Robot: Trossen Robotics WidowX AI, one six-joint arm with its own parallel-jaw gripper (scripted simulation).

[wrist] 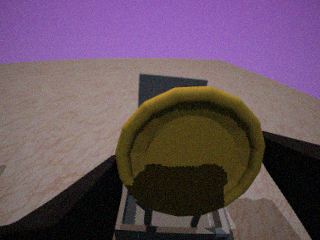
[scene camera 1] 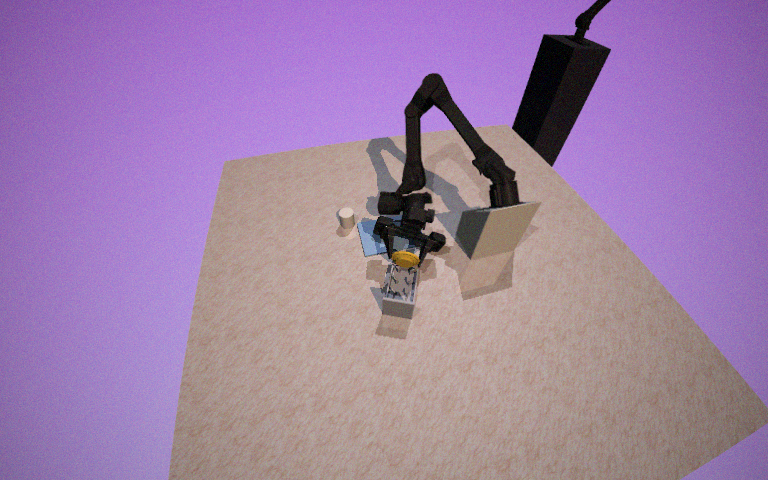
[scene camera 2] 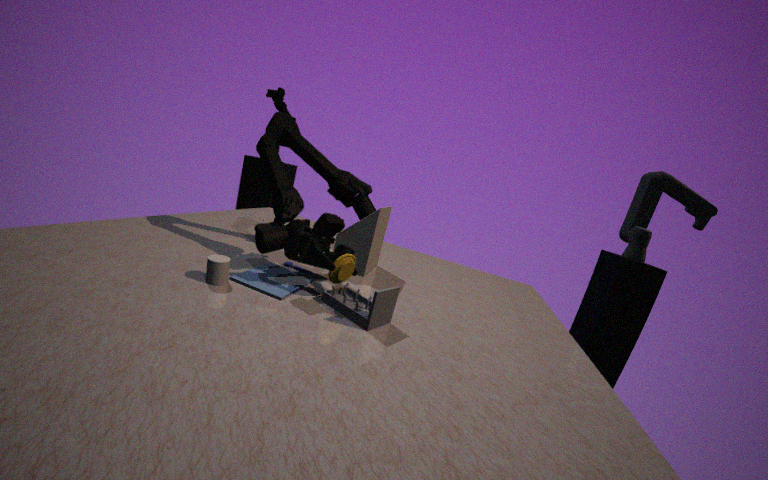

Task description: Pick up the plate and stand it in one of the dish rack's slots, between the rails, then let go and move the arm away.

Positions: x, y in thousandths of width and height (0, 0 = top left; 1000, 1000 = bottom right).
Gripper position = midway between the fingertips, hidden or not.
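A yellow plate is held by my gripper (scene camera 2: 450, 566). I see my gripper (scene camera 1: 527, 547) from another camera too, and the wrist view also shows my gripper (wrist: 589, 631). There is a blue mat (scene camera 2: 357, 584) here, and a grey dish rack (scene camera 2: 480, 655) as well. Scene camera 1 shows me the grey dish rack (scene camera 1: 521, 618) too.
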